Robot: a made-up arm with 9 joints. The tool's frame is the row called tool. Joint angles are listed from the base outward.
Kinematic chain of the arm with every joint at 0, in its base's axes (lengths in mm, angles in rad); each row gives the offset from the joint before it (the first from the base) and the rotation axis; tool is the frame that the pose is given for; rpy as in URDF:
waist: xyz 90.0 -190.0 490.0 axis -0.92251 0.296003 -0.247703
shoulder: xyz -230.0 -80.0 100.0 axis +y
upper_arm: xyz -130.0 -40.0 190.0 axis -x
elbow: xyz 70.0 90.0 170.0 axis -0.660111 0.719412 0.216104
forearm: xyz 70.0 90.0 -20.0 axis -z
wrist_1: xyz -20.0 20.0 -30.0 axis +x
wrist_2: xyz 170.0 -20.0 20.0 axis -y
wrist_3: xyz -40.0 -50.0 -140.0 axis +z
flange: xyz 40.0 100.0 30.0 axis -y
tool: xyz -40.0 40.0 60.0 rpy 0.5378 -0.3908 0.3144
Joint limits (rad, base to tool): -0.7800..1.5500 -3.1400..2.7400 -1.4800..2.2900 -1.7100..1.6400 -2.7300..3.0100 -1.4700..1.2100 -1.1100..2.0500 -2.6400..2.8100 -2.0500..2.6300
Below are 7 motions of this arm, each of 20 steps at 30 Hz.
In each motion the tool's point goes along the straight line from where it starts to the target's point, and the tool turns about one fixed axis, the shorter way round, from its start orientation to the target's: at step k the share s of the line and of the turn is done. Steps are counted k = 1, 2, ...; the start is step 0. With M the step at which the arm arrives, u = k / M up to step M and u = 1 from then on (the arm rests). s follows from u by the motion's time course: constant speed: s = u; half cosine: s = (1 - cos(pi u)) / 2; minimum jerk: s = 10 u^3 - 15 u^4 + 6 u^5.
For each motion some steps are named. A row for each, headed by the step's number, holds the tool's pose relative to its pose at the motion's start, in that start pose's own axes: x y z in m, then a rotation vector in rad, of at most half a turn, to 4 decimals.
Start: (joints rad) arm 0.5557 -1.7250 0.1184 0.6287 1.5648 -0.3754 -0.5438 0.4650 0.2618
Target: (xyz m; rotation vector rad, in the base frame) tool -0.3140 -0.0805 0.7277 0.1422 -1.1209 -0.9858
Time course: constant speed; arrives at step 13
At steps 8, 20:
8: 0.0687 -0.0058 -0.0169 -0.2326 0.2535 -0.2900
20: 0.1116 -0.0094 -0.0274 -0.3780 0.4119 -0.4712

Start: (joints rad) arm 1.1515 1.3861 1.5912 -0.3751 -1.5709 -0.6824 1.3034 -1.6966 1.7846
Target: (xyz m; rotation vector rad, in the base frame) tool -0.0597 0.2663 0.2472 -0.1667 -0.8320 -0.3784
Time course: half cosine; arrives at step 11
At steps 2, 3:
2: 0.0148 -0.0044 -0.0229 -0.0523 -0.0209 -0.0549
3: 0.0322 -0.0095 -0.0497 -0.1137 -0.0455 -0.1194

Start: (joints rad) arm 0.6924 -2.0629 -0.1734 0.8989 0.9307 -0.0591 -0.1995 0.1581 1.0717
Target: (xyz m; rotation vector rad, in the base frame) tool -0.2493 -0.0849 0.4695 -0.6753 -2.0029 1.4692
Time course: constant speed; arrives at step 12
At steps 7, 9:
7: 0.0135 0.0364 0.0233 0.3530 -0.1365 -0.0394
9: 0.0174 0.0468 0.0300 0.4539 -0.1756 -0.0506

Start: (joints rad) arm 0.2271 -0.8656 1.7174 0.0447 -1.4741 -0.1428 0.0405 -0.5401 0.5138
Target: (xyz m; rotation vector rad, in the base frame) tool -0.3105 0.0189 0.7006 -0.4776 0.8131 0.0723
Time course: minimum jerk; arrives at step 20
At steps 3, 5, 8, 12, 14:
3: -0.0029 0.0007 0.0121 0.0289 0.0155 -0.0105
5: -0.0114 0.0027 0.0471 0.1126 0.0602 -0.0407
8: -0.0349 0.0082 0.1444 0.3452 0.1846 -0.1248
12: -0.0749 0.0176 0.3104 0.7423 0.3970 -0.2683
14: -0.0919 0.0216 0.3806 0.9102 0.4867 -0.3290

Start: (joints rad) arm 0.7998 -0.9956 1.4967 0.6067 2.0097 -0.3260 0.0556 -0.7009 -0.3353
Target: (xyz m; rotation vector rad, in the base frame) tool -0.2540 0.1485 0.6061 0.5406 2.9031 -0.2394
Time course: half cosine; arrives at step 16
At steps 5, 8, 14, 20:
5: 0.0107 0.0070 0.0223 0.1417 0.0658 -0.0912
8: 0.0241 0.0158 0.0501 0.3189 0.1480 -0.2052
14: 0.0464 0.0305 0.0963 0.6134 0.2847 -0.3948
20: 0.0483 0.0317 0.1001 0.6377 0.2960 -0.4105

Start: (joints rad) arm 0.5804 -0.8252 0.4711 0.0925 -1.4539 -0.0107 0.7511 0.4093 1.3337
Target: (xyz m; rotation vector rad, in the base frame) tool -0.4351 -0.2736 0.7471 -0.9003 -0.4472 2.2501
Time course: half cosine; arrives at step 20
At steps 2, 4, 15, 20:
2: 0.0097 0.0063 0.0021 -0.0080 0.0363 -0.0077
4: 0.0378 0.0244 0.0084 -0.0313 0.1415 -0.0299
15: 0.3379 0.2185 0.0748 -0.2798 1.2649 -0.2674
20: 0.3959 0.2560 0.0876 -0.3278 1.4819 -0.3133

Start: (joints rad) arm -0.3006 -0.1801 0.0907 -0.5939 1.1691 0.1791 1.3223 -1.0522 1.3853
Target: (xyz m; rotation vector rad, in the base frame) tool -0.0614 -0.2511 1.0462 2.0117 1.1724 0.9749
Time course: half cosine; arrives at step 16
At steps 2, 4, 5, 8, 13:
2: 0.0096 -0.0013 0.0084 0.0002 -0.0373 -0.0052
4: 0.0368 -0.0049 0.0323 0.0008 -0.1434 -0.0199
5: 0.0559 -0.0074 0.0490 0.0013 -0.2175 -0.0302
8: 0.1258 -0.0167 0.1102 0.0029 -0.4895 -0.0680
13: 0.2303 -0.0305 0.2018 0.0053 -0.8964 -0.1246

